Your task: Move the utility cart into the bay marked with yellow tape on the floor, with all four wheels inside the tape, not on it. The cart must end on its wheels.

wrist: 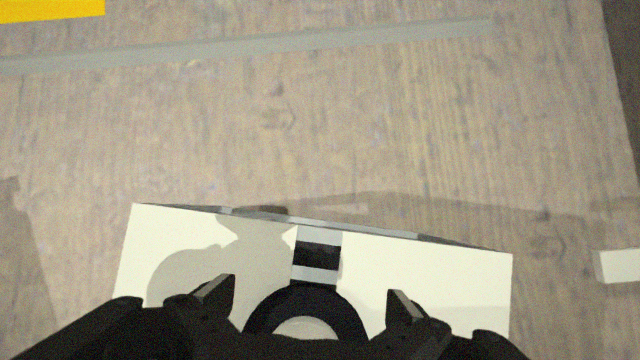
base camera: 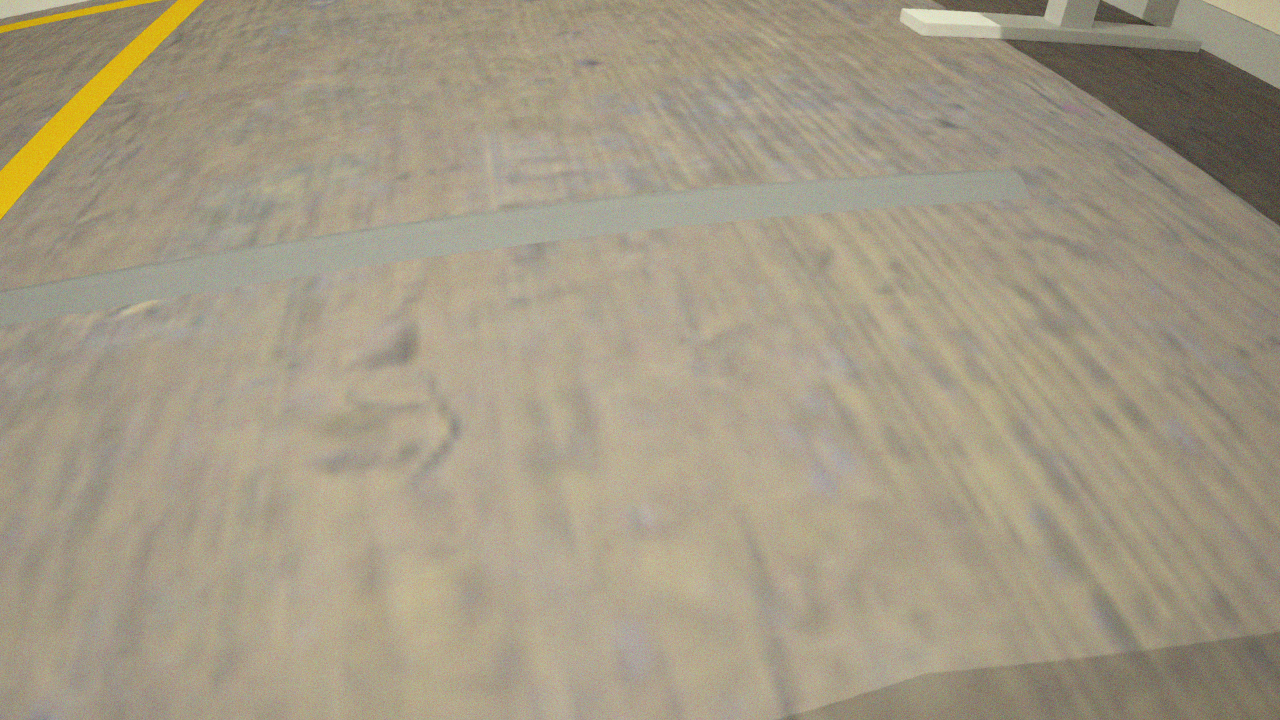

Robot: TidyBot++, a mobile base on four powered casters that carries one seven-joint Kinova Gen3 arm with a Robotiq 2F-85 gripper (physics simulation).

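Places are measured from the arm's base along level axes (x right, y ahead, z up), in centimetres.
Where they show: gripper, fingertip midpoint: (wrist: 309,298).
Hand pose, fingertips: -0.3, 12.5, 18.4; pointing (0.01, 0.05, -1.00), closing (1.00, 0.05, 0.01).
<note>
Each offset is from my fingertips to the top centre of the thing, as dx, dy, dz. "pt": to the spot under its first point.
The utility cart does not show in either view. Yellow tape (base camera: 101,89) (wrist: 50,10) lies on the floor at the upper left of both views. In the base camera view, two of its lines run toward each other at the top left, and part of the marked bay shows between them. My gripper (wrist: 309,298) is open at the bottom of the wrist view, with no thing between its fingers. It is above the white top of my own base (wrist: 425,275).
A flat grey strip {pt -7.7, +52.3, -57.4} (base camera: 537,228) (wrist: 300,42) crosses the wooden floor to the right of the yellow tape. A white leg foot (base camera: 975,25) stands at the upper right of the base camera view, near the wall. A white bar end {pt +78.6, +1.0, -55.6} (wrist: 620,265) shows at the wrist view's right edge.
</note>
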